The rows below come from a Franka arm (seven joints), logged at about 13 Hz.
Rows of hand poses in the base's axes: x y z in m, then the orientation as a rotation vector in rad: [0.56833 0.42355 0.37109 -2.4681 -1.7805 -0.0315]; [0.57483 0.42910 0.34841 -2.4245 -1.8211 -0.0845]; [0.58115 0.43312 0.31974 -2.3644 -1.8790 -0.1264]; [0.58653 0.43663 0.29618 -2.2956 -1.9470 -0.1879]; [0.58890 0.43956 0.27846 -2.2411 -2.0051 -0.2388]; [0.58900 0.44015 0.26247 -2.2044 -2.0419 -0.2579]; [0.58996 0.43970 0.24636 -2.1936 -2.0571 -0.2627]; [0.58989 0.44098 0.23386 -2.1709 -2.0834 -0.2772]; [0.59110 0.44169 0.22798 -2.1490 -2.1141 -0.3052]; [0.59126 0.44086 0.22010 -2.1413 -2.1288 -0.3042]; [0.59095 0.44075 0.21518 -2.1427 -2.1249 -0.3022]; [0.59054 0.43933 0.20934 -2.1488 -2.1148 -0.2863]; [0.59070 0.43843 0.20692 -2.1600 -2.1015 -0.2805]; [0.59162 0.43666 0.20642 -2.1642 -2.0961 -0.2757]
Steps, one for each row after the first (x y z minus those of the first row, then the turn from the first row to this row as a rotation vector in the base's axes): [0.00650 0.00555 -0.02268 0.0294 -0.0242 0.0368]; [0.01282 0.00957 -0.05135 0.0556 -0.0430 0.0899]; [0.01820 0.01308 -0.07491 0.0867 -0.0750 0.1514]; [0.02057 0.01601 -0.09263 0.1073 -0.1050 0.2022]; [0.02067 0.01660 -0.10862 0.1164 -0.1164 0.2359]; [0.02163 0.01615 -0.12473 0.1162 -0.1211 0.2479]; [0.02156 0.01743 -0.13723 0.1201 -0.1315 0.2703]; [0.02277 0.01814 -0.14311 0.1247 -0.1522 0.2938]; [0.02293 0.01731 -0.15099 0.1206 -0.1547 0.3043]; [0.02262 0.01720 -0.15591 0.1214 -0.1525 0.3019]; [0.02221 0.01578 -0.16175 0.1186 -0.1413 0.2949]; [0.02237 0.01488 -0.16417 0.1175 -0.1367 0.2837]; [0.02329 0.01311 -0.16467 0.1165 -0.1332 0.2794]
